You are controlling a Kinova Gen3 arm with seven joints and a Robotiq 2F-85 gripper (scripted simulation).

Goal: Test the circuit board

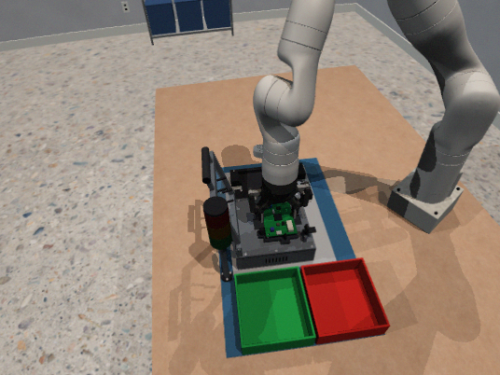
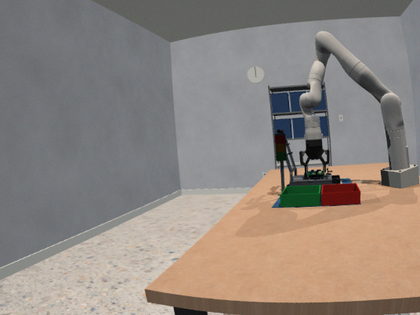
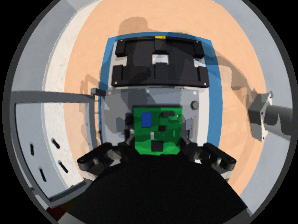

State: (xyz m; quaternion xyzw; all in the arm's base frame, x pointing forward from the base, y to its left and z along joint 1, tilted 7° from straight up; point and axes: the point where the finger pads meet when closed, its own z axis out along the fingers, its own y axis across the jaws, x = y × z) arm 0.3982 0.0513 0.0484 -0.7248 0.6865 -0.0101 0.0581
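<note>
Now: the green circuit board right at my hand. Also, from my hand: red bin (190 mm to the left, 120 mm behind, 70 mm below); then green bin (200 mm to the left, 70 mm below, 30 mm ahead); then tester lid (120 mm ahead, 100 mm above, 10 mm to the left).
</note>
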